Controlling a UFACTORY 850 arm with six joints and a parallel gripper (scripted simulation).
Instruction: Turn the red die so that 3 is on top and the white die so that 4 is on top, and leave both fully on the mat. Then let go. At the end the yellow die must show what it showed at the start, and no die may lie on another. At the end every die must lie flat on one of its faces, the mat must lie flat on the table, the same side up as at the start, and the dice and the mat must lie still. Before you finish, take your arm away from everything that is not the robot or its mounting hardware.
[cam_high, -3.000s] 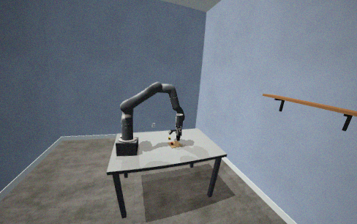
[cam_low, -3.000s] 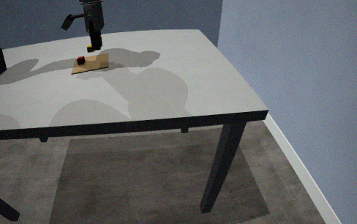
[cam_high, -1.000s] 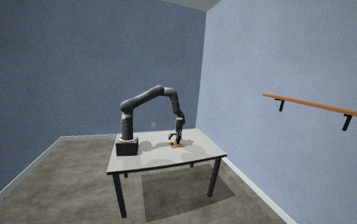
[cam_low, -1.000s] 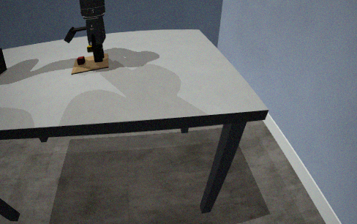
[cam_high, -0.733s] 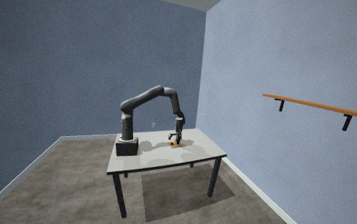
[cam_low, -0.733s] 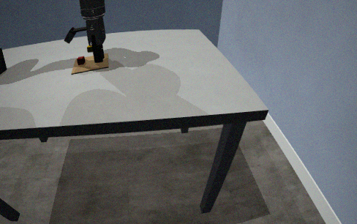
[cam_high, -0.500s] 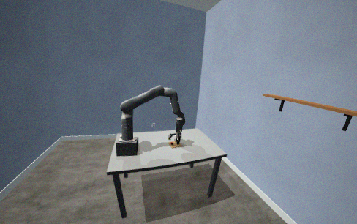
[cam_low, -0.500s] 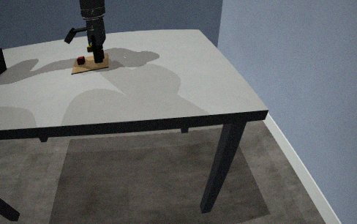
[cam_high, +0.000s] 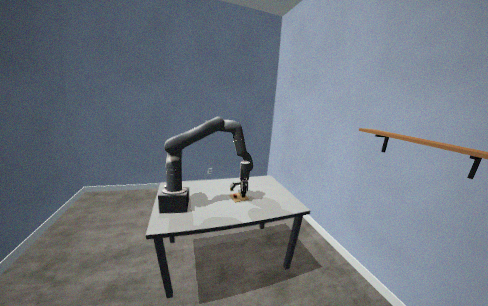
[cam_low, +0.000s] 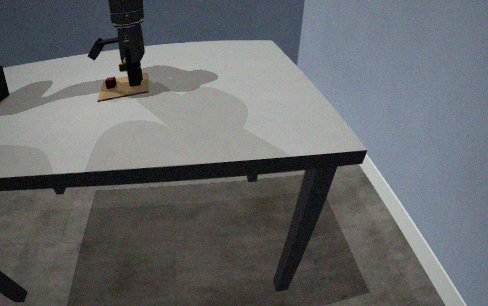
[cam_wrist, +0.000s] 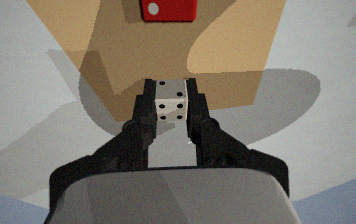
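Now: hand 10 mm above the white die. From my hand the other things lie so: tan mat: 40 mm behind, 20 mm below, 10 mm to the right; then red die: 70 mm behind, 10 mm to the right, 10 mm below; then yellow die: 130 mm to the left, 90 mm behind, 10 mm below.
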